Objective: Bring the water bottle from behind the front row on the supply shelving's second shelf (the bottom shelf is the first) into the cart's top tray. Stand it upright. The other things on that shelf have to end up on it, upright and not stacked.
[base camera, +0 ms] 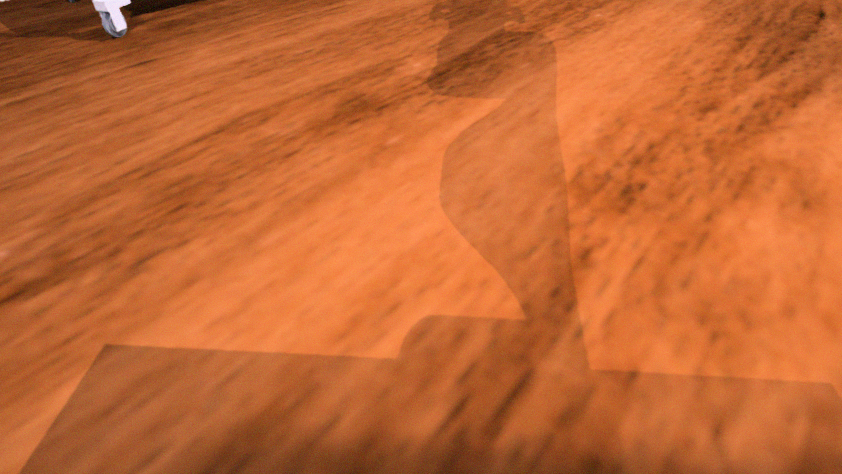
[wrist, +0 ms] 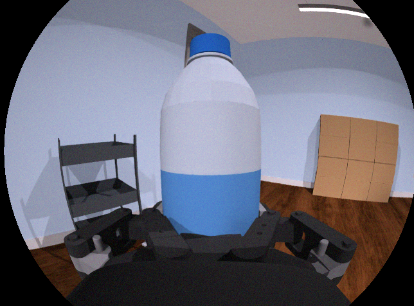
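The water bottle [wrist: 210,135], white above and blue below with a blue cap, stands upright in the middle of the wrist view, right in front of the camera. My gripper [wrist: 211,207] is shut on its lower part; the fingertips are partly hidden behind it. The cart [wrist: 98,153], dark grey with stacked trays and thin posts, stands at the left of the wrist view, beyond the gripper and apart from it. The inside of its top tray is hidden from this low angle. The supply shelving does not show in either view.
A caster wheel [base camera: 114,26] on a white fork shows at the top left of the base view. A stack of brown boxes [wrist: 357,157] stands by the wall at the right of the wrist view. A door frame [wrist: 189,40] shows partly behind the bottle. The arm's shadow falls across the wooden floor.
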